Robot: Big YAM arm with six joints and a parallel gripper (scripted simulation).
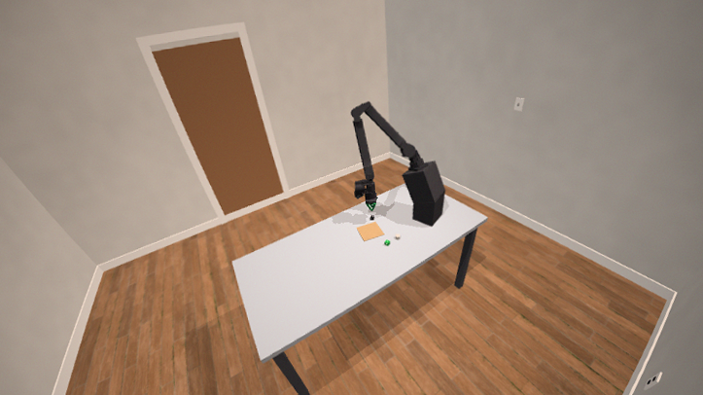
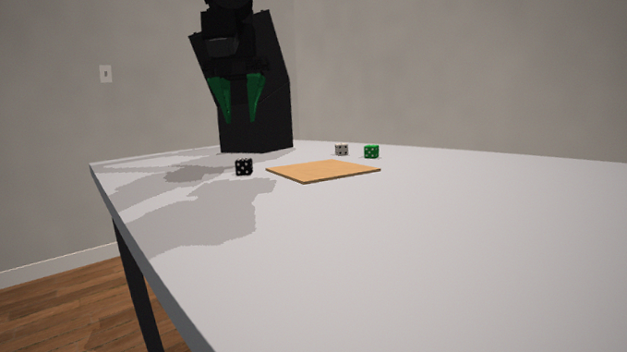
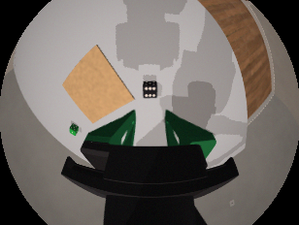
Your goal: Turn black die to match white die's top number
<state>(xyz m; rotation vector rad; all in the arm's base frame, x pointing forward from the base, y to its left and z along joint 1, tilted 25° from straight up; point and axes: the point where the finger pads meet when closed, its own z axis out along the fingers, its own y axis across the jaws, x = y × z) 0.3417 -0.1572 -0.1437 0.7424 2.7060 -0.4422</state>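
My hand is 80 mm above the black die. The rest, counted from my hand: tan mat: 100 mm to the left, 90 mm below, 70 mm ahead; green die: 260 mm to the left, 80 mm below, 30 mm ahead; white die: 250 mm to the left, 80 mm below, 50 mm behind.
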